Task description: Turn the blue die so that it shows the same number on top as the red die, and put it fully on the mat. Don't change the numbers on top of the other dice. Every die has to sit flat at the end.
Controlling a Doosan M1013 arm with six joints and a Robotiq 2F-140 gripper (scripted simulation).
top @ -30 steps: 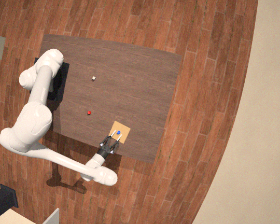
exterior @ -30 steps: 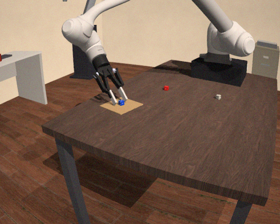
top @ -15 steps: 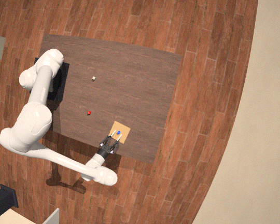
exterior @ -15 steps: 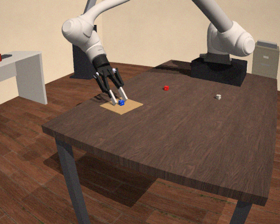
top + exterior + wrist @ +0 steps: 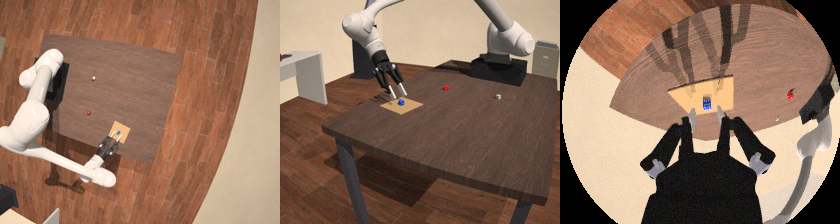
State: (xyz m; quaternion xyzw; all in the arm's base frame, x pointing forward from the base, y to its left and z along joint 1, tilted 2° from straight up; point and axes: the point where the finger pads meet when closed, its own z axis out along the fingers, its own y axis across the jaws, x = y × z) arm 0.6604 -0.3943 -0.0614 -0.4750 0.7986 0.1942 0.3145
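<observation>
Right now my hand is 4 cm above the blue die, 3 cm to the right of it and 1 cm short of it. Also, from my hand: white die (44 cm to the left, 24 cm behind, 5 cm below); then tan mat (6 cm below, 2 cm to the left, 1 cm ahead); then red die (26 cm behind, 15 cm to the left, 5 cm below).
</observation>
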